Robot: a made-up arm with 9 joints. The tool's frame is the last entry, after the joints.
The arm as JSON. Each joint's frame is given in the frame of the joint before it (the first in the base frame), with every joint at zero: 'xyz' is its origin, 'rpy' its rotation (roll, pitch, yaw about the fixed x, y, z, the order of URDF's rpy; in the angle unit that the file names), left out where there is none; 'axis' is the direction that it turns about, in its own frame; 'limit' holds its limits. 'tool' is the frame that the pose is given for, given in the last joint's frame.
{
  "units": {
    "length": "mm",
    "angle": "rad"
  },
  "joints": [
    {
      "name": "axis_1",
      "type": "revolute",
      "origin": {
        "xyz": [
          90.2,
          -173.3,
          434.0
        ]
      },
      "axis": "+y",
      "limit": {
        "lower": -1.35,
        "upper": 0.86
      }
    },
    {
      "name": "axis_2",
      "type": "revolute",
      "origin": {
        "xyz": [
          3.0,
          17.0,
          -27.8
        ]
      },
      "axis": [
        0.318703,
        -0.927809,
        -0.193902
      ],
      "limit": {
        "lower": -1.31,
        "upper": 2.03
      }
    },
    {
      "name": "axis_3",
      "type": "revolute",
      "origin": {
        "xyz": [
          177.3,
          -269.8,
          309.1
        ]
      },
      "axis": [
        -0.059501,
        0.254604,
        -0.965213
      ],
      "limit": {
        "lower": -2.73,
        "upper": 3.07
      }
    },
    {
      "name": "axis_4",
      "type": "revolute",
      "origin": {
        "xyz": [
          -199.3,
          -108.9,
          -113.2
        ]
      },
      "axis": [
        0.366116,
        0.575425,
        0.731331
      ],
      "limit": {
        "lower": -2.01,
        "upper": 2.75
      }
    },
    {
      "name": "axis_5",
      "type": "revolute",
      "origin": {
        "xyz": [
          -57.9,
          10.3,
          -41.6
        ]
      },
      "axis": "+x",
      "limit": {
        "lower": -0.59,
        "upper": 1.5
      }
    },
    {
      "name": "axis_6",
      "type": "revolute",
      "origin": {
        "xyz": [
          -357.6,
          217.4,
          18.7
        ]
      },
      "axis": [
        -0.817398,
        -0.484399,
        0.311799
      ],
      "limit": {
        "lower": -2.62,
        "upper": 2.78
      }
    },
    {
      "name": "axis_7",
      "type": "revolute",
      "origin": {
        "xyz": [
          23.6,
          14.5,
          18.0
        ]
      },
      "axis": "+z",
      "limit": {
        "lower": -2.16,
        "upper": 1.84
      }
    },
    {
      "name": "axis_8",
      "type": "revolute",
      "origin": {
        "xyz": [
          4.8,
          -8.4,
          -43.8
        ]
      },
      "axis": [
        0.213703,
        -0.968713,
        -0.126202
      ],
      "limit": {
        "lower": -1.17,
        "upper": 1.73
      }
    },
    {
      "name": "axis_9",
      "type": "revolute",
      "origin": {
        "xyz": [
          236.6,
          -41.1,
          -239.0
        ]
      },
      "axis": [
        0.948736,
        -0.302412,
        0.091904
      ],
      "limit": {
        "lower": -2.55,
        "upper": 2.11
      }
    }
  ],
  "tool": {
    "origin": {
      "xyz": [
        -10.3,
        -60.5,
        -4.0
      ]
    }
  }
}
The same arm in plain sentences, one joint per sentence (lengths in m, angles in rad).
The arm has nine revolute joints in a row. What follows holds with every joint at zero, and every direction is one of the base frame's.
Joint 1 is mounted 0.0902 m along +x and 0.1733 m along -y and 0.434 m along +z from the base frame's origin and rotates about +y, from -1.35 to 0.86 rad.
Joint 2 is mounted 0.003 m along +x and 0.017 m along +y and 0.0278 m along -z from joint 1 and rotates about the direction (0.318703, -0.927809, -0.193902), from -1.31 to 2.03 rad.
Joint 3 is mounted 0.1773 m along +x and 0.2698 m along -y and 0.3091 m along +z from joint 2 and rotates about the direction (-0.059501, 0.254604, -0.965213), from -2.73 to 3.07 rad.
Joint 4 is mounted 0.1993 m along -x and 0.1089 m along -y and 0.1132 m along -z from joint 3 and rotates about the direction (0.366116, 0.575425, 0.731331), from -2.01 to 2.75 rad.
Joint 5 is mounted 0.0579 m along -x and 0.0103 m along +y and 0.0416 m along -z from joint 4 and rotates about +x, from -0.59 to 1.5 rad.
Joint 6 is mounted 0.3576 m along -x and 0.2174 m along +y and 0.0187 m along +z from joint 5 and rotates about the direction (-0.817398, -0.484399, 0.311799), from -2.62 to 2.78 rad.
Joint 7 is mounted 0.0236 m along +x and 0.0145 m along +y and 0.018 m along +z from joint 6 and rotates about +z, from -2.16 to 1.84 rad.
Joint 8 is mounted 0.0048 m along +x and 0.0084 m along -y and 0.0438 m along -z from joint 7 and rotates about the direction (0.213703, -0.968713, -0.126202), from -1.17 to 1.73 rad.
Joint 9 is mounted 0.2366 m along +x and 0.0411 m along -y and 0.239 m along -z from joint 8 and rotates about the direction (0.948736, -0.302412, 0.091904), from -2.55 to 2.11 rad.
The tool frame, which is the frame that the pose is given for, is mounted 0.0103 m along -x and 0.0605 m along -y and 0.004 m along -z from joint 9; its axes are parallel to the base frame's.

